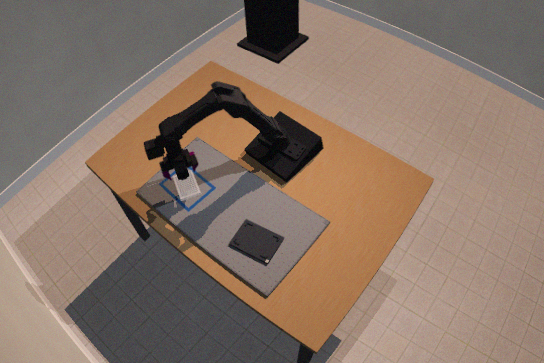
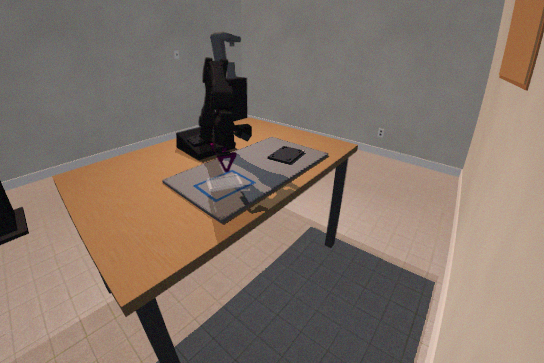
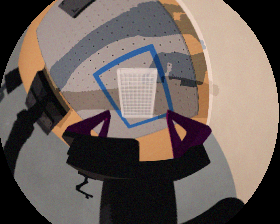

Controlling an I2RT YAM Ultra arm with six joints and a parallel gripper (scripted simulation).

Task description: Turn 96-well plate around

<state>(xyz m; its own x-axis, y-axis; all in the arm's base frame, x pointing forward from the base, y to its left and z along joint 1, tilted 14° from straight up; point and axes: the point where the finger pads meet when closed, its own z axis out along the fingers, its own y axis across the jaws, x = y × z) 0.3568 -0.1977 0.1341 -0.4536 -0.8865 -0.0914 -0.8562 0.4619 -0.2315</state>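
My hand is 8 cm above the white 96-well plate. Also, from my hand: white A1 label (46 cm to the left, 7 cm below, 6 cm ahead); then dark plate nest N1 (38 cm to the left, 8 cm below, 2 cm ahead).
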